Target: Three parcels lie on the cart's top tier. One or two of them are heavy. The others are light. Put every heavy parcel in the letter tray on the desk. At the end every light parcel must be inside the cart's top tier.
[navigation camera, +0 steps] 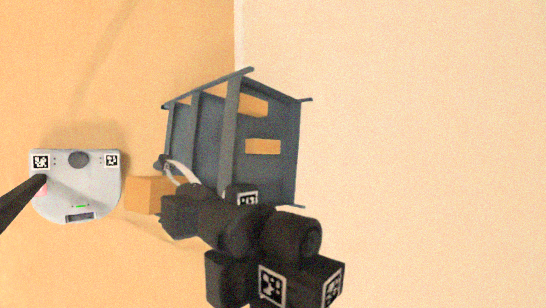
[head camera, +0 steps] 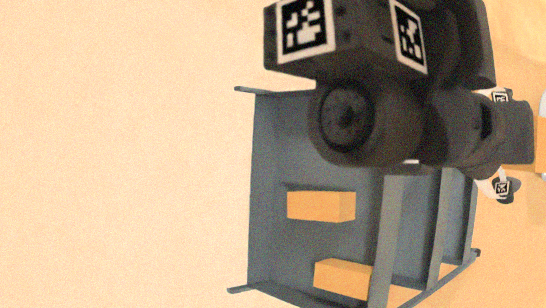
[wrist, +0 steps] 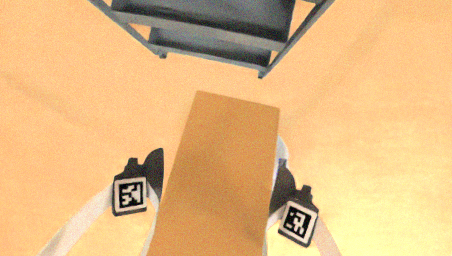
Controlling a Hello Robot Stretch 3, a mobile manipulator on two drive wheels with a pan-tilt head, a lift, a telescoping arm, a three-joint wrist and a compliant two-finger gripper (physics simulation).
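Frame: origin at the robot's base, x up, y ahead, z left, level; millimetres.
Seen in the pictures: robot's base, origin of its link: [navigation camera: 78, 159].
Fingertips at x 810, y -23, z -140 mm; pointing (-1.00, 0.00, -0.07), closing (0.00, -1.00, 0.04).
Offsets run from my fingertips to a thing's top centre. "spot": to the spot under its first point.
My gripper [head camera: 501, 143] [navigation camera: 159, 190] [wrist: 219, 176] is shut on an orange-brown parcel [head camera: 541, 145] [navigation camera: 137, 195] [wrist: 222, 150]. The held parcel is off the cart, between the cart and the robot's base. The cart @[spot: dx -116, dy +119, dz -249 mm] [head camera: 390, 225] [navigation camera: 230, 125] [wrist: 200, 31] is blue-grey with tiers. Two more parcels lie apart on its top tier: a middle parcel @[dx -95, dy +88, dz -414 mm] [head camera: 320, 206] [navigation camera: 262, 146] and another parcel @[dx -95, dy +228, dz -341 mm] [head camera: 342, 279] [navigation camera: 253, 106] by the tier's edge rail. My wrist hides part of the tier in the head view. No weight can be read from looks. The desk and letter tray do not show.
The robot's light grey base [navigation camera: 92, 187] stands close beside the held parcel, opposite the cart. The dark arm and wrist [head camera: 350, 120] [navigation camera: 230, 225] cover one corner of the cart. The cart's corner posts stick up at its edges. Tan floor and a pale surface surround the cart.
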